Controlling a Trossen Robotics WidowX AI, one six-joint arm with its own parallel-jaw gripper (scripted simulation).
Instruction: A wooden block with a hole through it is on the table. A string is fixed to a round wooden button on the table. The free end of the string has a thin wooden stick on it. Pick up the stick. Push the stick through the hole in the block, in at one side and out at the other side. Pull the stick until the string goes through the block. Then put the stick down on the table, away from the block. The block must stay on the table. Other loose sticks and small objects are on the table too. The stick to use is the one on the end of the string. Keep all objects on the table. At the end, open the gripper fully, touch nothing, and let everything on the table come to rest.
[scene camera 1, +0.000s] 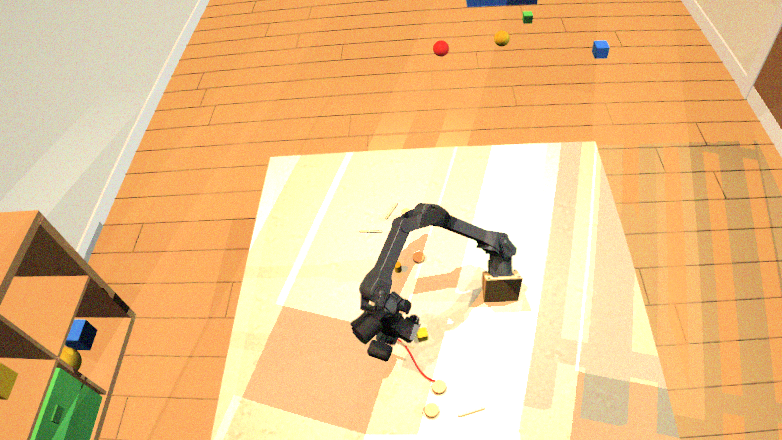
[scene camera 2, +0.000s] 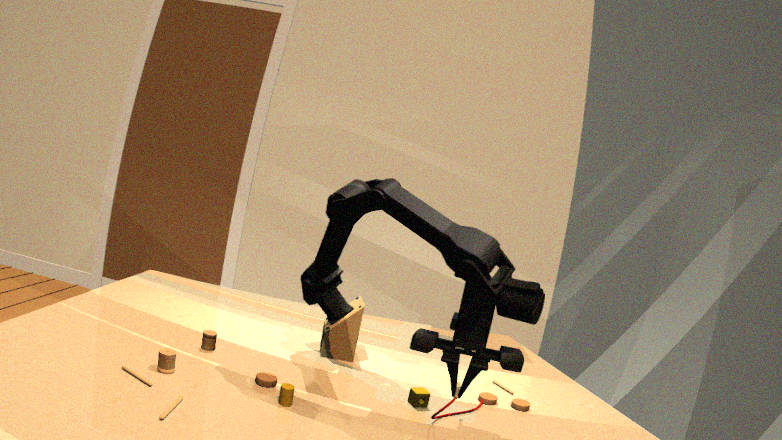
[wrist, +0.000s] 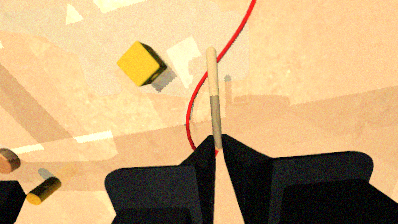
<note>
In view: the gripper (scene camera 2: 456, 397) and a small yellow block (wrist: 140, 63).
The gripper is seen too in scene camera 1 (scene camera 1: 391, 340) and in the wrist view (wrist: 217, 139).
</note>
